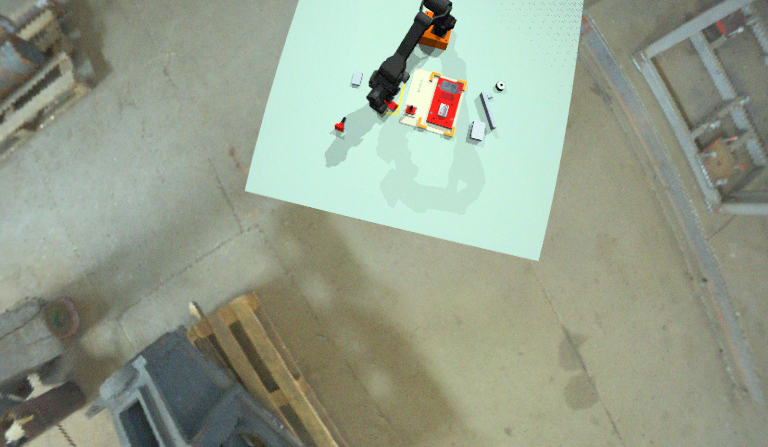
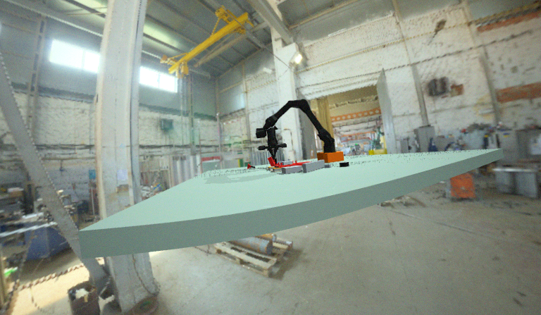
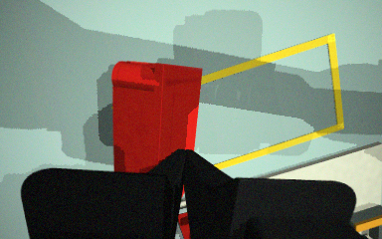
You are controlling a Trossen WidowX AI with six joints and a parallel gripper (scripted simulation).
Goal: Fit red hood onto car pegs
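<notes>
Now: the red hood 1 cm to the right of my gripper tip, 1 cm below it and 1 cm ahead of it. From my gripper tip the other things lie so: wheel (41 cm to the left, 27 cm behind, 4 cm below); then cream jig (19 cm to the left, 7 cm behind, 4 cm below).
</notes>
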